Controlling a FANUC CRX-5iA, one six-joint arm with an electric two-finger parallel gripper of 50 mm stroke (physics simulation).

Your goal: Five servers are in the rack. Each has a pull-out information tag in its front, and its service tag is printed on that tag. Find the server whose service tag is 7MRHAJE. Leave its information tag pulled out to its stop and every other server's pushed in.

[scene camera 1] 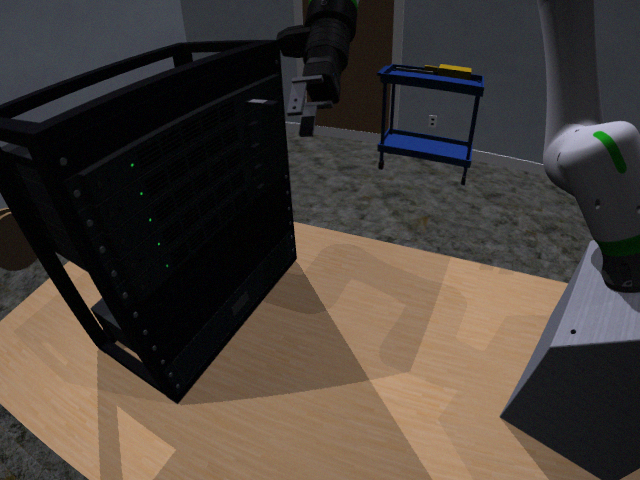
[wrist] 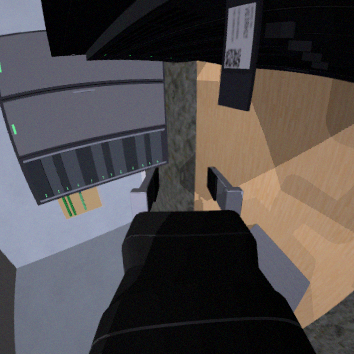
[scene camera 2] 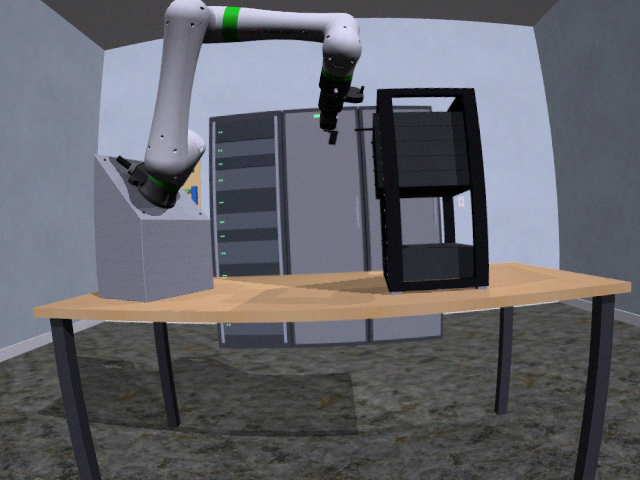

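Seen in the pictures: gripper, fingertip midpoint: [scene camera 1: 300, 125] [wrist: 182, 176] [scene camera 2: 331, 138]; arm's base at its link origin: [scene camera 2: 156, 194].
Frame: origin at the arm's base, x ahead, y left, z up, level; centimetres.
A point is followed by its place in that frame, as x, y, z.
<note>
The black rack [scene camera 1: 155, 100] @(77.7, -2.7, 22.6) [scene camera 2: 480, 206] @(92.6, -42.9, -10.0) holds five dark servers, each with a green light, stacked in its upper part. The top server's information tag [scene camera 1: 261, 101] @(67.2, -18.8, 16.6) [scene camera 2: 363, 129] @(67.1, -18.7, 16.4) [wrist: 237, 91] @(65.2, -18.4, 16.5) is pulled out and sticks forward from the front. Its white label [wrist: 241, 36] @(67.8, -19.2, 16.6) with a square code faces the wrist camera, but the print is too small to read surely. The other four tags, among them the second one down [scene camera 1: 253, 124] @(69.2, -19.1, 12.1) [wrist: 280, 30] @(69.4, -19.8, 12.1), look pushed in. My gripper [scene camera 1: 301, 116] @(58.8, -10.2, 15.4) [scene camera 2: 332, 137] @(58.8, -10.2, 15.4) [wrist: 182, 176] @(58.8, -10.2, 15.4) is open and empty, pointing down in front of the rack, apart from the tag.
The rack stands on the wooden table [scene camera 1: 310, 423] @(56.2, 13.0, -33.4) [scene camera 2: 310, 310] @(42.5, -44.5, -33.6). The arm's grey pedestal [scene camera 1: 584, 392] @(11.4, 14.9, -14.1) [scene camera 2: 175, 258] @(6.8, -6.4, -21.3) stands on the same table, facing the rack front. A blue cart [scene camera 1: 426, 149] and tall grey cabinets [scene camera 2: 325, 206] [wrist: 85, 120] stand beyond the table.
</note>
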